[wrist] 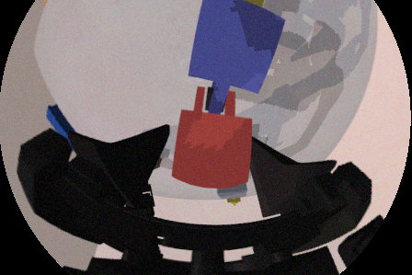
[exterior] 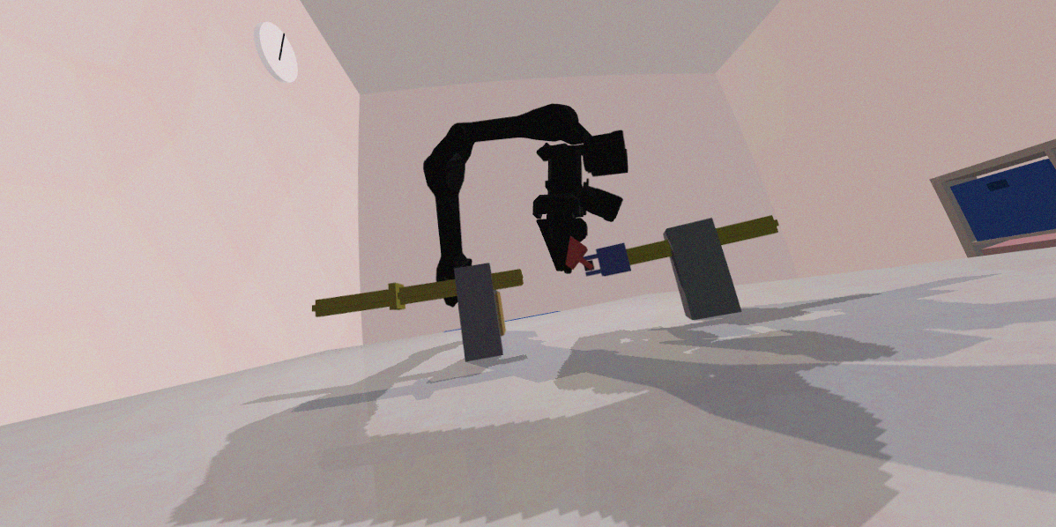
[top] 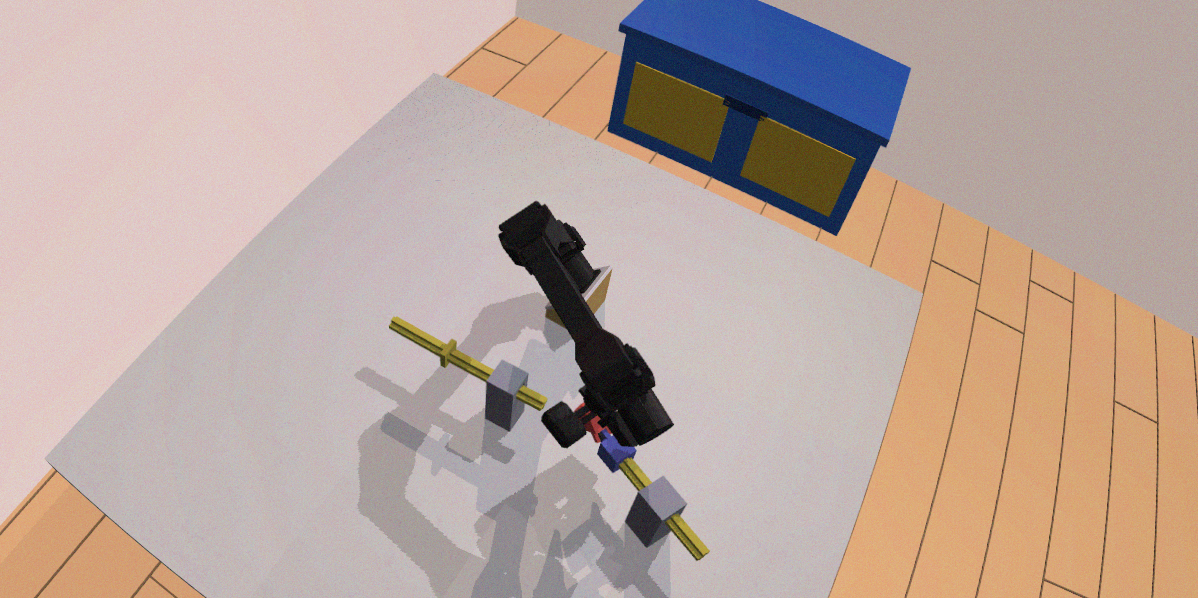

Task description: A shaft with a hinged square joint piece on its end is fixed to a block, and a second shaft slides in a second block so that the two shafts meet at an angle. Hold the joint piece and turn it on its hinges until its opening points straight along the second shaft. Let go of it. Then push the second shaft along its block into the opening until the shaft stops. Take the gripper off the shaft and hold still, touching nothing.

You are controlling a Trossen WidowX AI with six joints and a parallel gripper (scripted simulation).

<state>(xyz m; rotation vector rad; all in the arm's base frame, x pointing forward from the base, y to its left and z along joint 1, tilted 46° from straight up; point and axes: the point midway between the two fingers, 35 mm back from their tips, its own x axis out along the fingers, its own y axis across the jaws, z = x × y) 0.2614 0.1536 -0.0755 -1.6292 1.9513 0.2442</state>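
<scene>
Right now the red joint piece is 30 mm above my gripper tip, 20 mm to the left of it and 10 mm ahead of it.
</scene>
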